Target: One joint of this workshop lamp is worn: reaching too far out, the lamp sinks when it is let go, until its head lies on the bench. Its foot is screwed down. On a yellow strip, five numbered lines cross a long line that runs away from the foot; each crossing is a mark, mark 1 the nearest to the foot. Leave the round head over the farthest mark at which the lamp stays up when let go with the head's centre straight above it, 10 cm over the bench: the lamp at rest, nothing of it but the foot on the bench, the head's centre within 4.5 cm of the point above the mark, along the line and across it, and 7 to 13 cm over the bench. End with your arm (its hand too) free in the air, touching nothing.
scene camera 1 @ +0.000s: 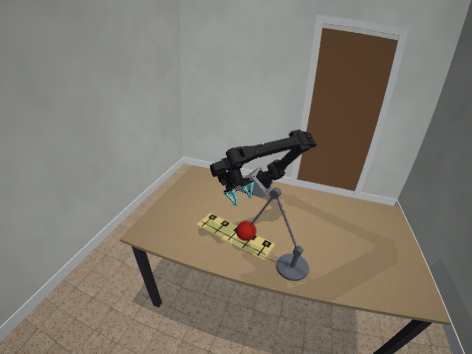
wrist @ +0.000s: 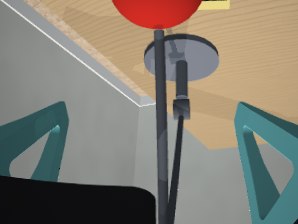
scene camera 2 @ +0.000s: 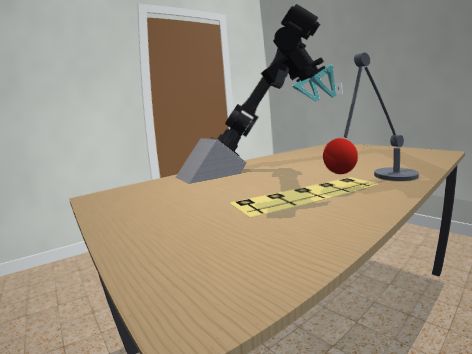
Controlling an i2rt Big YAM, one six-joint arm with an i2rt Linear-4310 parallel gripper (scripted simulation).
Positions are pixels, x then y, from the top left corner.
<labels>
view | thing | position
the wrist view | my gripper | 151,111
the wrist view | grey lamp foot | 192,57
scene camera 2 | my gripper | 325,98
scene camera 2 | round red lamp head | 340,156
</labels>
